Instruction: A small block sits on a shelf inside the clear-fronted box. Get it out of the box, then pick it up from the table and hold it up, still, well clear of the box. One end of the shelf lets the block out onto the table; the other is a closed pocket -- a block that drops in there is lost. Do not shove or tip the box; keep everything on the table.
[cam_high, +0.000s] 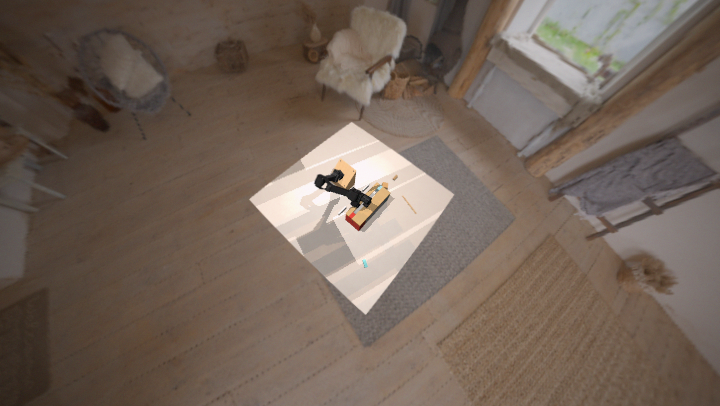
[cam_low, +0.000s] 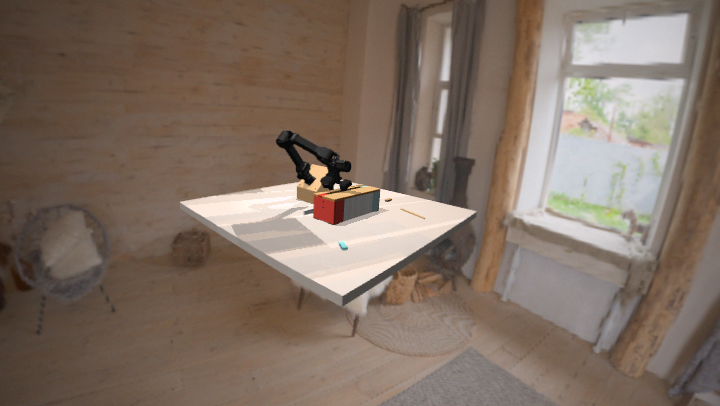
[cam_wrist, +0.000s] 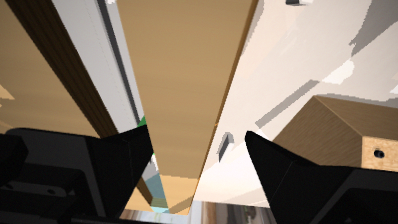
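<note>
Now: the green block 50 mm ahead of my gripper tip and 30 mm to the left of it. From my gripper tip the other things lie so: thin wooden stick: 270 mm ahead, 330 mm to the left, 90 mm below; then box: 30 mm ahead, 10 mm to the left, 30 mm below; then tan rubber piece: 10 mm behind, 430 mm to the left, 80 mm below.
</note>
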